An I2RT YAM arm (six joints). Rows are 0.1 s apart.
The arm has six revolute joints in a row. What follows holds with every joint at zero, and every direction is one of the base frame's.
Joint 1 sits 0.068 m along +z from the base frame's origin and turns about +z.
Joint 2 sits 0.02 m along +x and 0.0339 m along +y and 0.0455 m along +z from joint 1 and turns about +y.
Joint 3 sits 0.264 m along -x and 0.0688 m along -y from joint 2 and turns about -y.
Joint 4 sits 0.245 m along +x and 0.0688 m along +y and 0.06 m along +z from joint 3 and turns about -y.
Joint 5 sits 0.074 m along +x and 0.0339 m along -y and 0.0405 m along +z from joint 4 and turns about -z.
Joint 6 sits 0.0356 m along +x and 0.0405 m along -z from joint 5 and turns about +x.
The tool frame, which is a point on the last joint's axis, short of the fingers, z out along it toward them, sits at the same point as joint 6; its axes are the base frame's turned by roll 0, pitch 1.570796 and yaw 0 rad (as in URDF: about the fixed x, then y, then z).
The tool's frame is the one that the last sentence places.
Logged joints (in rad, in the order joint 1, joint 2, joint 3, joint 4, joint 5, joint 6), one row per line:
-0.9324 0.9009 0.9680 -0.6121 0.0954 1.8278
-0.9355 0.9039 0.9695 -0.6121 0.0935 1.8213
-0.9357 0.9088 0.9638 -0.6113 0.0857 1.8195
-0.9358 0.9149 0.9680 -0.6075 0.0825 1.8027
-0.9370 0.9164 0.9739 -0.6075 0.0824 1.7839
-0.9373 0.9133 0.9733 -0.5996 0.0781 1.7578
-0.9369 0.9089 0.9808 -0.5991 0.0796 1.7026
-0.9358 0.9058 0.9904 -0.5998 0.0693 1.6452
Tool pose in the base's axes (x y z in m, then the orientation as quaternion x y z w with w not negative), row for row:
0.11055 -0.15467 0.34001 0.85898 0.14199 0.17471 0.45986
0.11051 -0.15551 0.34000 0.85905 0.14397 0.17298 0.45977
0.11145 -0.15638 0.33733 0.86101 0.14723 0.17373 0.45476
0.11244 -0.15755 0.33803 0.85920 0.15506 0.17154 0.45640
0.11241 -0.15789 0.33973 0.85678 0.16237 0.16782 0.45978
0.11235 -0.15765 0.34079 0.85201 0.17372 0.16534 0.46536
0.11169 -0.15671 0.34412 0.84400 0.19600 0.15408 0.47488
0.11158 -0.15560 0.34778 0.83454 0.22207 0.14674 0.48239
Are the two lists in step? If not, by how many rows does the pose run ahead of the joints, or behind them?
They are in step.
